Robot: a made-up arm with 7 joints.
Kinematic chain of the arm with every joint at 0, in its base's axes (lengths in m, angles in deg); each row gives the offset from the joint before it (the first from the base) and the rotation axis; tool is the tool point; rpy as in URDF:
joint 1: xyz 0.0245 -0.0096 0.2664 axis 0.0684 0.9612 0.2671
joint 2: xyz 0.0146 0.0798 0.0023 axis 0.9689 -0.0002 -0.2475
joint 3: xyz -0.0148 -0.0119 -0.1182 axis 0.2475 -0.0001 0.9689
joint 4: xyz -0.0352 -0.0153 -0.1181 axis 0.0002 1 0
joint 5: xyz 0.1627 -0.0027 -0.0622 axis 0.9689 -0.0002 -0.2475
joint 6: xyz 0.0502 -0.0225 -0.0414 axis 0.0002 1 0
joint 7: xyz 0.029 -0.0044 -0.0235 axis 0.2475 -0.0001 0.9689
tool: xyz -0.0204 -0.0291 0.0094 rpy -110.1 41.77 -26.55
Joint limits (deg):
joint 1: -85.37..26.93
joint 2: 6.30..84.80
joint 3: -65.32..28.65
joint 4: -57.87..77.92
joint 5: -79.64..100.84
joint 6: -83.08..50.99
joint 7: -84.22..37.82
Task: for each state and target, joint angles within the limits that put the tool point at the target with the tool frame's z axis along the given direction. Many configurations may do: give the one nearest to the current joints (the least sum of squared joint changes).
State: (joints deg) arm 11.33 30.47 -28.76 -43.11 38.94 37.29 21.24
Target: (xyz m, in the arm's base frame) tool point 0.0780 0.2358 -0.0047 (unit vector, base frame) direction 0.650 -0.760 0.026
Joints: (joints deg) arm 13.56 79.03 -48.22 -29.05 68.69 3.09 -22.91
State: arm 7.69 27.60 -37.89 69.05 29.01 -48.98 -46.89
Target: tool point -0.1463 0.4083 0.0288 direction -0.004 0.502 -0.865
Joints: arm 26.93 72.93 -60.15 30.10 3.72 -0.50 -57.42
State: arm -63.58 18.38 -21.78 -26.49 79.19 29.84 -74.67
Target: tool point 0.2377 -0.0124 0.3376 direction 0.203 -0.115 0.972
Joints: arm -62.38 24.15 -22.99 -49.95 80.57 24.25 -82.03
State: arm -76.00 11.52 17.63 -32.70 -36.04 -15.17 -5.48
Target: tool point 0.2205 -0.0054 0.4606 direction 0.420 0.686 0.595
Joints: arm -84.63 17.83 22.64 -37.68 -42.73 -13.58 -9.91
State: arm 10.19 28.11 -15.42 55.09 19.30 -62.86 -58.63
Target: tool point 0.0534 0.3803 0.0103 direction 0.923 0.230 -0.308
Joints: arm 26.93 46.10 26.51 6.16 28.10 -28.80 -71.90
